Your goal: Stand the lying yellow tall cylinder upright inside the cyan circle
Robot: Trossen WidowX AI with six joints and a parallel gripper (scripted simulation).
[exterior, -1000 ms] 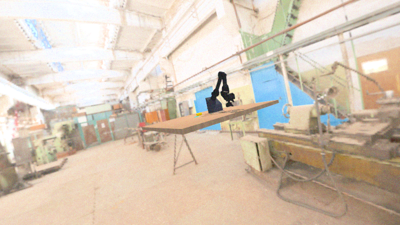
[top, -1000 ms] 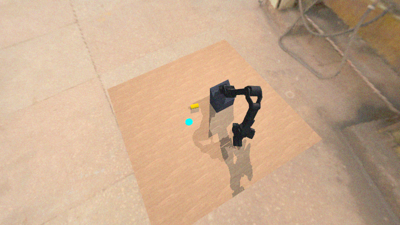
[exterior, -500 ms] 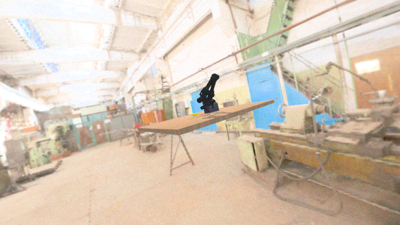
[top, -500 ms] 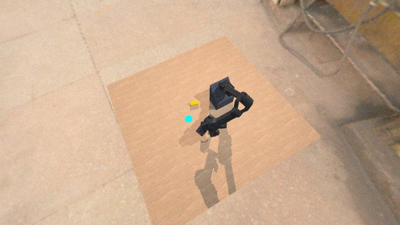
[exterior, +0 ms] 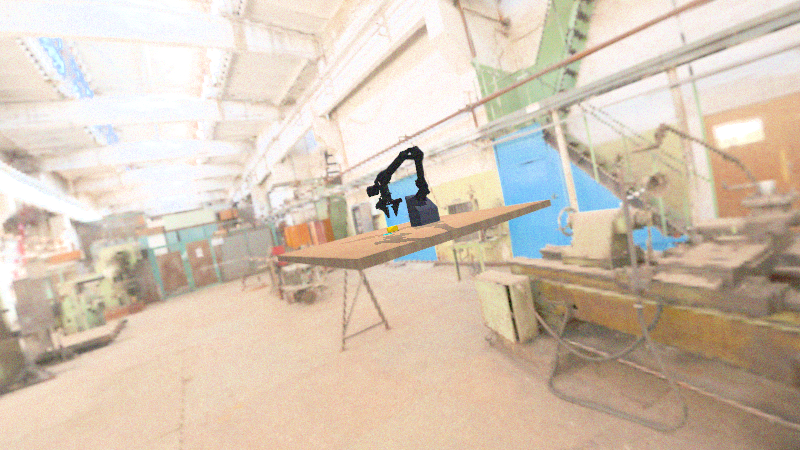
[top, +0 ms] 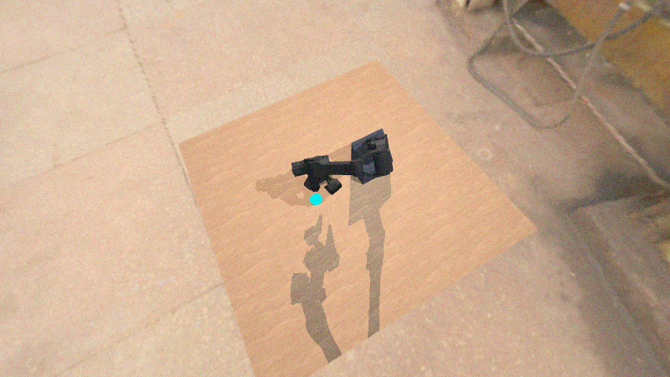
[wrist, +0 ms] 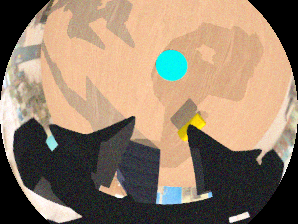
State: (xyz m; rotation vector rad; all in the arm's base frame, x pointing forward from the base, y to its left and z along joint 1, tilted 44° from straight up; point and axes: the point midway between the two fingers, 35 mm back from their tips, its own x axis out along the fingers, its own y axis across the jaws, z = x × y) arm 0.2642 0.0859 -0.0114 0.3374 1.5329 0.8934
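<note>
Right now the yellow tall cylinder is 30 mm behind my gripper tip, 100 mm to the right of it and 80 mm below it.
</note>
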